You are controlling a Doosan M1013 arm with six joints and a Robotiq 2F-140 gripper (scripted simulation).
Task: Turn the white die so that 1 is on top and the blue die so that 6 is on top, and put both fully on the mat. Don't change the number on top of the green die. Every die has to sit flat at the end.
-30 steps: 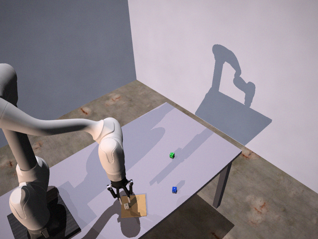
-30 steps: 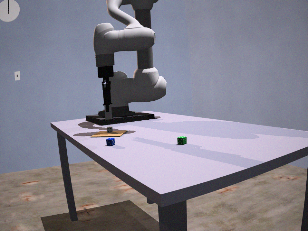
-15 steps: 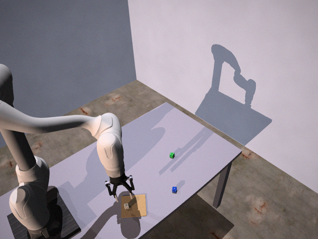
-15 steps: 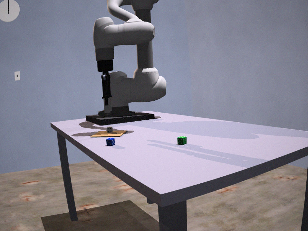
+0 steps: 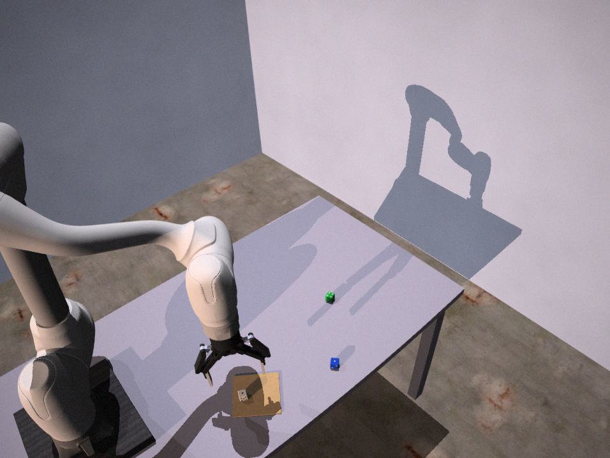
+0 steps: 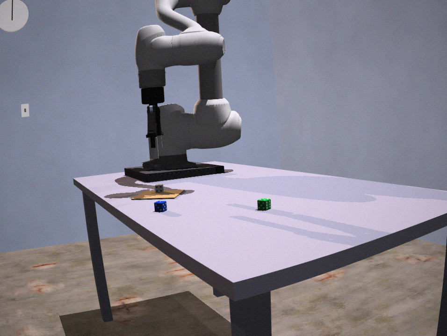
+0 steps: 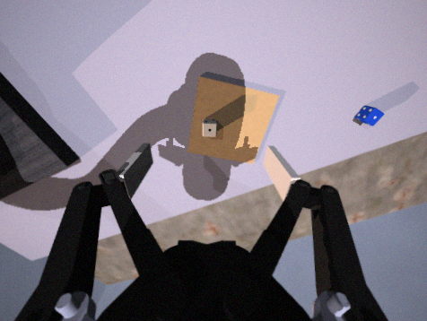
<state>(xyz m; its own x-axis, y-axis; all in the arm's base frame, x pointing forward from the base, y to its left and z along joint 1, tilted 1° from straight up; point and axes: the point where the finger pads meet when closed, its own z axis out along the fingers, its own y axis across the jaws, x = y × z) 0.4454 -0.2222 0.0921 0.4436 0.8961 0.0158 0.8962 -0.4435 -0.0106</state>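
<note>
Right now my hand is 27 cm short of the blue die, 12 cm above it and 10 cm to the left of it. From my hand the other things lie so: green die 45 cm ahead, 12 cm below, 10 cm to the left; white die 11 cm below; tan mat 13 cm below, 3 cm ahead, 2 cm to the right.
</note>
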